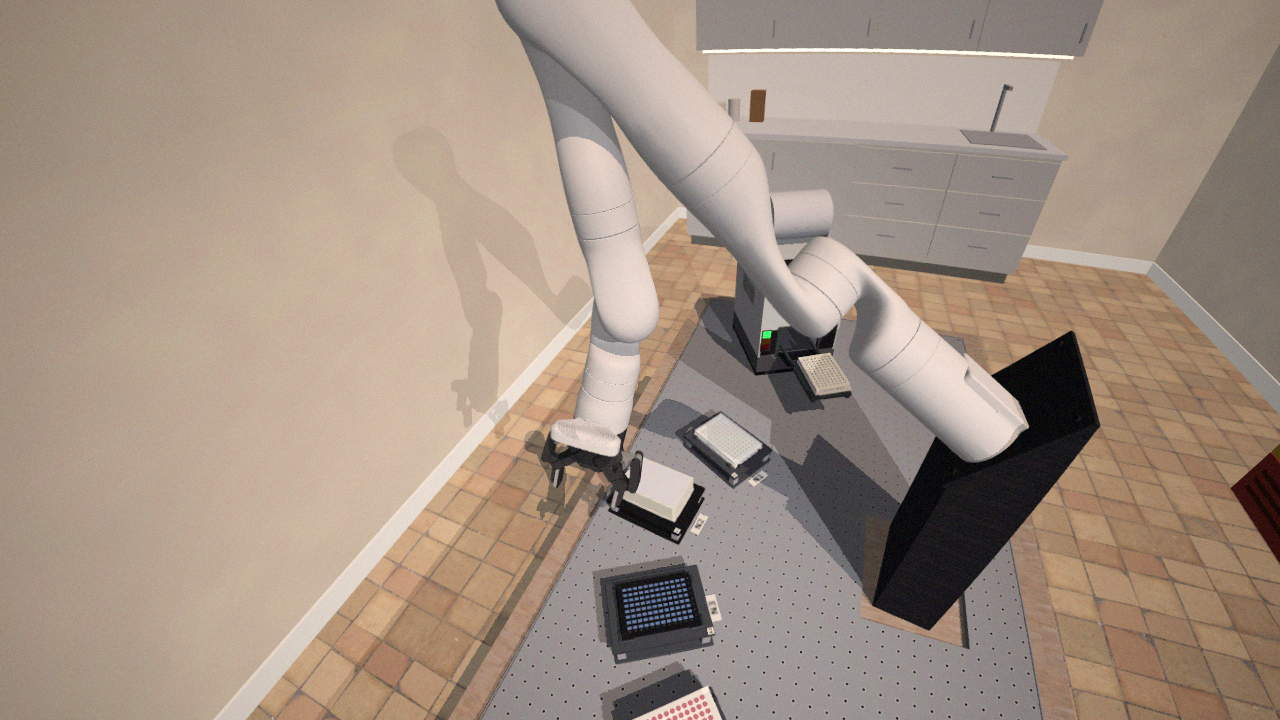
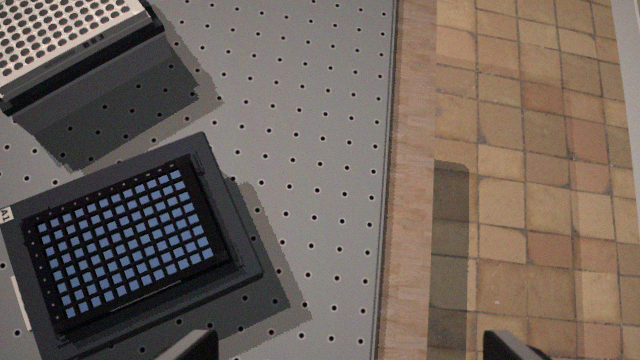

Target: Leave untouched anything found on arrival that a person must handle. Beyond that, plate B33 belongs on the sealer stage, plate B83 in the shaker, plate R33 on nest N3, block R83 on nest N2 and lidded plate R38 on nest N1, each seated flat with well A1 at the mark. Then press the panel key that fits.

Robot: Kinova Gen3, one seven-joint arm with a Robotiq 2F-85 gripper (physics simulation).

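Frame: origin at the arm's base, x ahead, y right, z down, level; millimetres.
Seen in the pictures: gripper, fingertip midpoint: (image 1: pixel 585 494); arm's base at its link origin: (image 1: pixel 989 433).
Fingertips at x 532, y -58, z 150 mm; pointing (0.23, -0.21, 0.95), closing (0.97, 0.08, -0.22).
Pixels of each thing's top centre, then the offset from my fingertips to it. "spot": a spot on its surface instead. Level surfaces: height alone.
- black nest at a spot on its surface: (image 1: pixel 637 522) spot: dx -43, dy +107, dz +233 mm
- plate with blue wells, top centre: (image 2: pixel 123 240) (image 1: pixel 656 602) dx -117, dy -71, dz +172 mm
- dark nest at a spot on its surface: (image 2: pixel 235 210) spot: dx -40, dy -92, dz +187 mm
- A1 mark at its top centre: (image 2: pixel 5 215) dx -208, dy -95, dz +186 mm
- pale plate with red wells, top centre: (image 2: pixel 48 10) dx -180, dy -250, dz +159 mm
- dark holder at a spot on its surface: (image 2: pixel 95 80) spot: dx -156, dy -214, dz +208 mm
- white plate at its top centre: (image 1: pixel 727 436) dx -206, dy +321, dz +183 mm
- beige plate at its top centre: (image 1: pixel 824 369) dx -420, dy +509, dz +121 mm
- machine with a green light, surface spot: (image 1: pixel 767 334) spot: dx -286, dy +613, dz +102 mm
- perforated table at its surface level: dz +237 mm
My gripper (image 1: pixel 586 488) (image 2: pixel 351 345) is open and empty beside the table's left edge, left of a thick cream block or plate (image 1: pixel 664 488) on a black nest (image 1: pixel 637 522). A plate with blue wells (image 1: pixel 657 604) (image 2: pixel 125 242) sits on a dark nest (image 1: pixel 612 637) (image 2: pixel 235 210); an A1 mark (image 2: pixel 5 215) shows at its corner. A pale plate with red wells (image 1: pixel 687 706) (image 2: pixel 65 32) sits on a dark holder (image 2: pixel 95 80); its small label looks like B83. A white plate (image 1: pixel 729 438) sits on another nest (image 1: pixel 751 467). A beige plate (image 1: pixel 821 374) is at the far machine. Other labels are too small to read.
A machine with a green light (image 1: pixel 767 334) stands at the far end. A tall black panel (image 1: pixel 993 501) stands at the right of the perforated table (image 1: pixel 787 608) (image 2: pixel 325 150). The arm's links span above the table's far part. A wall is at the left.
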